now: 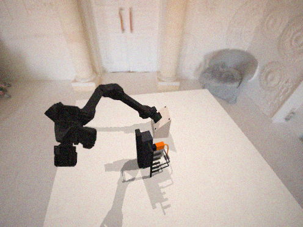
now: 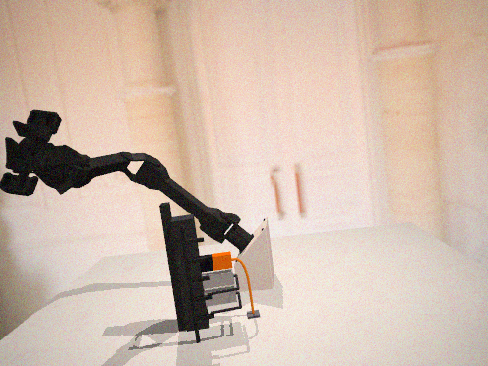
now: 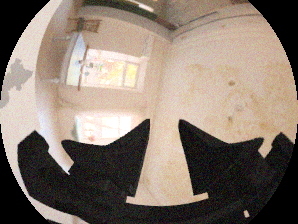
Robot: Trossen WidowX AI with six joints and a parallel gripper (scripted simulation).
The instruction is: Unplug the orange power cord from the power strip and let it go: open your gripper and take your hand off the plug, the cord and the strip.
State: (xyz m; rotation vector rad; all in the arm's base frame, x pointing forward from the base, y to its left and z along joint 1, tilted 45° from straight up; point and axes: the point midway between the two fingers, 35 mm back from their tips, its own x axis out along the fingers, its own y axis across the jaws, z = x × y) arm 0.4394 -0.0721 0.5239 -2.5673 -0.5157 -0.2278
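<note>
The orange plug is 17 cm behind my gripper tip, 33 cm to the left of it and 35 cm below it.
</note>
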